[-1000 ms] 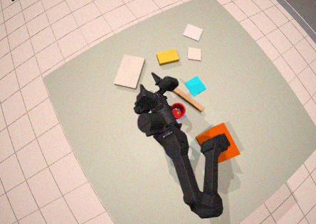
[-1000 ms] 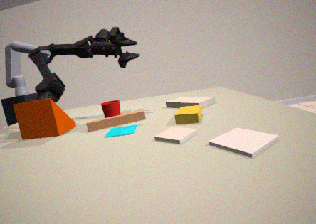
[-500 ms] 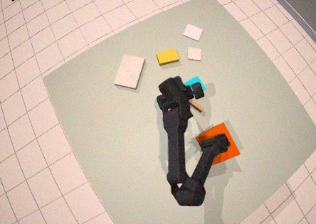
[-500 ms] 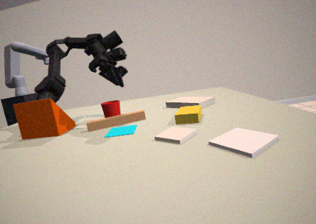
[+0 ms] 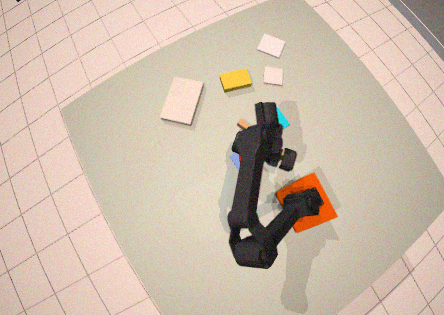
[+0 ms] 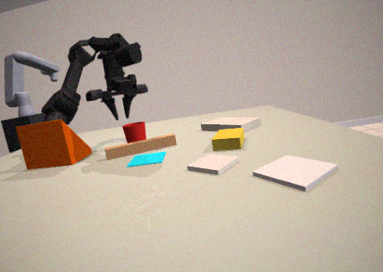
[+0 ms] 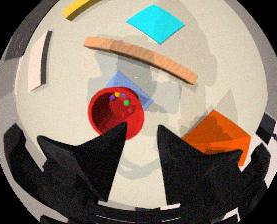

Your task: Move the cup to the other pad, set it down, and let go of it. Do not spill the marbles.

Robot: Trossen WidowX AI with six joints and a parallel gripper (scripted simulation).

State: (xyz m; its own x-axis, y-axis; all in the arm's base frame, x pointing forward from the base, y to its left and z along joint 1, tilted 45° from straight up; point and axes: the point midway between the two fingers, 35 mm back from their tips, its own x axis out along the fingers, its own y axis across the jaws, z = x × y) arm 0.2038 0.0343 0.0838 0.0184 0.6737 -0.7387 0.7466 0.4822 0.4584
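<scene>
The red cup lies 6 cm below my gripper tip, 2 cm to the left of it and 2 cm ahead of it. From my gripper tip the other things lie so: cyan pad: 14 cm to the right, 11 cm below, 11 cm ahead; then brown bar: 9 cm below, 7 cm ahead, 6 cm to the right; then yellow block: 32 cm ahead, 9 cm to the right, 8 cm below.
</scene>
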